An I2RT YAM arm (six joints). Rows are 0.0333 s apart.
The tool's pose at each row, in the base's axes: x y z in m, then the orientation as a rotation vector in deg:
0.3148 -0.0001 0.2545 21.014 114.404 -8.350
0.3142 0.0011 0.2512 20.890 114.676 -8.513
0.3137 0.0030 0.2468 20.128 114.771 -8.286
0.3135 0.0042 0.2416 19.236 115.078 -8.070
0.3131 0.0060 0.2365 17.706 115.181 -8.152
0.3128 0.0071 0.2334 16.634 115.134 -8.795
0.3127 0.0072 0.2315 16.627 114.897 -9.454
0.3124 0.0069 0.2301 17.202 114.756 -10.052
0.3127 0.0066 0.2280 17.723 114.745 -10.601
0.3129 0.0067 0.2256 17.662 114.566 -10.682
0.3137 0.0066 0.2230 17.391 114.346 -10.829
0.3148 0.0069 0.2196 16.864 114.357 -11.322
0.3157 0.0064 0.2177 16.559 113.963 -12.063
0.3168 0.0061 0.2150 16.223 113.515 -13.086
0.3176 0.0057 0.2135 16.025 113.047 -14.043
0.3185 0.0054 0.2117 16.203 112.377 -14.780
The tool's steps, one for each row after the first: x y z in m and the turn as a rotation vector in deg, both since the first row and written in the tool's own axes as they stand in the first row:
0.0034 0.0007 0.0006 0.071 0.233 -0.203
0.0079 0.0021 0.0016 -0.432 0.234 -0.645
0.0129 0.0029 0.0034 -0.976 0.426 -1.217
0.0180 0.0042 0.0049 -1.610 0.309 -2.328
0.0211 0.0049 0.0057 -1.646 0.065 -3.348
0.0228 0.0049 0.0064 -1.196 -0.225 -3.607
0.0242 0.0044 0.0069 -0.519 -0.337 -3.450
0.0259 0.0041 0.0081 0.105 -0.322 -3.329
0.0280 0.0041 0.0093 0.126 -0.513 -3.379
0.0299 0.0041 0.0112 0.097 -0.776 -3.598
0.0326 0.0045 0.0135 0.207 -0.873 -4.184
0.0338 0.0042 0.0153 0.576 -1.354 -4.664
0.0358 0.0042 0.0175 1.130 -1.908 -5.284
0.0367 0.0039 0.0189 1.702 -2.455 -5.778
0.0379 0.0038 0.0206 2.283 -3.135 -5.881

